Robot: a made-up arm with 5 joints. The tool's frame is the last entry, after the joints.
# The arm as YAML. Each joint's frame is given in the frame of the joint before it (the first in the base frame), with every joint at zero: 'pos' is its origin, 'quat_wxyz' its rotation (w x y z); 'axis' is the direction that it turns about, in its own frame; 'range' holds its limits. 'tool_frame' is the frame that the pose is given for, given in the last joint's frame.
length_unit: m
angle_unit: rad
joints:
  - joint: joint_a
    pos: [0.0, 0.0, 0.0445]
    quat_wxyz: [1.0, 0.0, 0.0, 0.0]
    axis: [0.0, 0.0, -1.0]
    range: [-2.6, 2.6]
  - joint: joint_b
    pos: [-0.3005, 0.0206, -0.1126]
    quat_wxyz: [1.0, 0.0, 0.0, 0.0]
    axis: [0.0, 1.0, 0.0]
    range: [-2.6, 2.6]
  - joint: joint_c
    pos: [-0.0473, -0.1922, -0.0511]
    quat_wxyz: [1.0, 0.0, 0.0, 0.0]
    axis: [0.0, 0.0, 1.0]
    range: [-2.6, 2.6]
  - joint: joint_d
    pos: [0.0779, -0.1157, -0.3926]
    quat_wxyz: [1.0, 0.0, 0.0, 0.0]
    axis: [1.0, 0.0, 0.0]
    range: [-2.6, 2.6]
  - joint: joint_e
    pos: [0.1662, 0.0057, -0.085]
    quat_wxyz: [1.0, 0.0, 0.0, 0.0]
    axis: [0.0, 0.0, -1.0]
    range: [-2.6, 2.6]
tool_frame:
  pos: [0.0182, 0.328, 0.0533]
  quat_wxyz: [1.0, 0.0, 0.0, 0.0]
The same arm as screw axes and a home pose.
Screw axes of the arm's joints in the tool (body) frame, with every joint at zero. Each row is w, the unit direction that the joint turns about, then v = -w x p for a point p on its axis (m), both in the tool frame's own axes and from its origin. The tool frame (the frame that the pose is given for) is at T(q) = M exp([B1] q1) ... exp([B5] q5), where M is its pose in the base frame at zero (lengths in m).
B1: w 0 0 -1 v 0.0464 0.0855 0.0000
B2: w 0 1 0 v -0.4754 0.0000 -0.2150
B3: w 0 0 1 v -0.2180 0.2623 0.0000
B4: w 1 0 0 v 0.0000 0.0317 0.3337
B5: w 0 0 -1 v 0.3280 -0.0182 0.0000
M: xyz -0.0855 0.0464 -0.5435 (m) rpy 0.0000 0.0000 0.0000 (rad, as in URDF)
Joint limits (rad, base to tool): -2.6000..2.6000 -2.6000..2.6000 -2.6000..2.6000 -2.6000..2.6000 -2.6000..2.6000

